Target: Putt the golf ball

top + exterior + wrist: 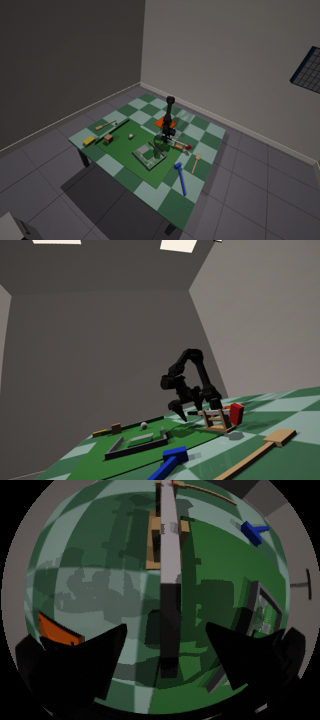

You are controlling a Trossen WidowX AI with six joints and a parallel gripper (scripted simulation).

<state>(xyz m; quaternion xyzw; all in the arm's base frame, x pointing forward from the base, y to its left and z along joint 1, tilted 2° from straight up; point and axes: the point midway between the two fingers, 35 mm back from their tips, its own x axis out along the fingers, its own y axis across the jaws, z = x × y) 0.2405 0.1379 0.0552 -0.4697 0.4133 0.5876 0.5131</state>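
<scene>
Right now my gripper tip is 20 mm past the wooden stand and 130 mm to the right of it. Round my gripper tip: blue mallet: 280 mm ahead, 300 mm to the left, 20 mm below; brown block: 360 mm ahead, 480 mm to the right; golf ball: 190 mm ahead, 330 mm to the right, 10 mm below.
</scene>
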